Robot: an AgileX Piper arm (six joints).
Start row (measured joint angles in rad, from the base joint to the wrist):
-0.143, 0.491, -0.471, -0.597, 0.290, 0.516
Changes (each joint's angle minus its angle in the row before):
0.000, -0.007, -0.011, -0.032, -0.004, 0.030
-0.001, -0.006, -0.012, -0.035, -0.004, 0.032
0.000, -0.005, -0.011, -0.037, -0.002, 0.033
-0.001, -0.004, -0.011, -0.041, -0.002, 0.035
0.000, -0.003, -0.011, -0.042, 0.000, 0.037
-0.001, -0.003, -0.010, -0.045, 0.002, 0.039
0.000, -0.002, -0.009, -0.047, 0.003, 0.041
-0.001, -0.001, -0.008, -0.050, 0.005, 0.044
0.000, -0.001, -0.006, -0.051, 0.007, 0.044
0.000, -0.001, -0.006, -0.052, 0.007, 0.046
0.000, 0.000, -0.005, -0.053, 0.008, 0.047
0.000, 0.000, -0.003, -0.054, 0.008, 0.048
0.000, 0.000, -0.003, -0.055, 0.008, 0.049
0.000, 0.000, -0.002, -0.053, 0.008, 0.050
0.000, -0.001, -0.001, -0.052, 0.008, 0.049
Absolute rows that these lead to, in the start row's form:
-0.143, 0.484, -0.482, -0.629, 0.286, 0.546
-0.144, 0.478, -0.494, -0.664, 0.282, 0.578
-0.144, 0.473, -0.505, -0.701, 0.280, 0.611
-0.145, 0.469, -0.516, -0.742, 0.278, 0.646
-0.145, 0.466, -0.527, -0.784, 0.278, 0.683
-0.146, 0.463, -0.537, -0.829, 0.280, 0.722
-0.146, 0.461, -0.546, -0.876, 0.283, 0.763
-0.147, 0.460, -0.554, -0.926, 0.288, 0.807
-0.147, 0.459, -0.560, -0.977, 0.295, 0.851
-0.147, 0.458, -0.566, -1.029, 0.302, 0.897
-0.147, 0.458, -0.571, -1.082, 0.310, 0.944
-0.147, 0.458, -0.574, -1.136, 0.318, 0.992
-0.147, 0.458, -0.577, -1.191, 0.326, 1.041
-0.147, 0.458, -0.579, -1.244, 0.334, 1.091
-0.147, 0.457, -0.580, -1.296, 0.342, 1.140

